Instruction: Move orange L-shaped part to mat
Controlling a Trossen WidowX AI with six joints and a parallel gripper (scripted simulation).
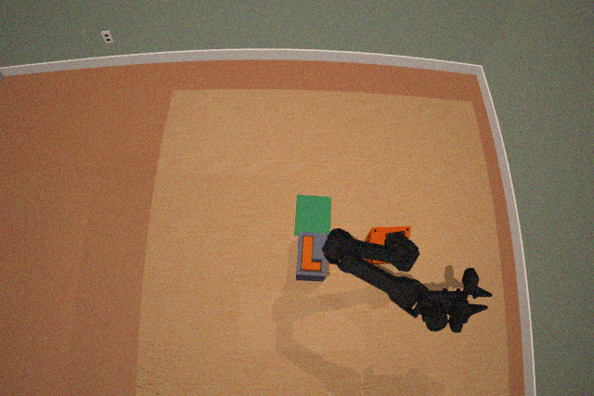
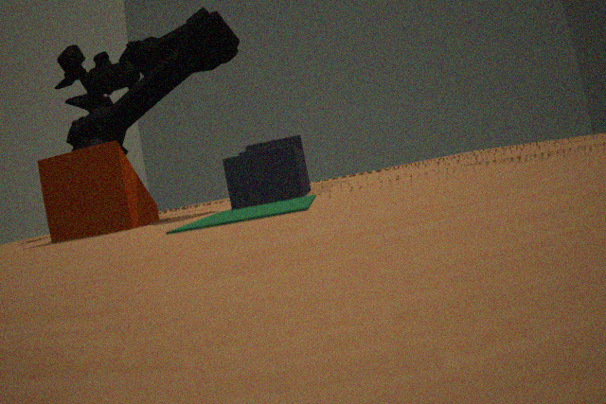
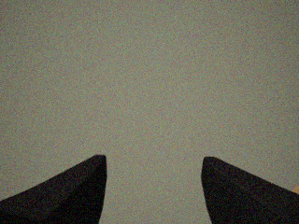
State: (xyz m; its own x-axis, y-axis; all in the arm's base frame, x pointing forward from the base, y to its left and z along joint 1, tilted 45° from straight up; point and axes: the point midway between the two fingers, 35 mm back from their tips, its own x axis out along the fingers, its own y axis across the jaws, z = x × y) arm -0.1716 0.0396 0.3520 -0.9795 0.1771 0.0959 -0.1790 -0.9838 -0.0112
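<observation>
Now: gripper tip 460 mm short of the orange L-shaped part, 260 mm to the left of it and 270 mm above it. The rest, counted from my gripper tip: green mat 440 mm ahead, 420 mm to the right, 330 mm below.
</observation>
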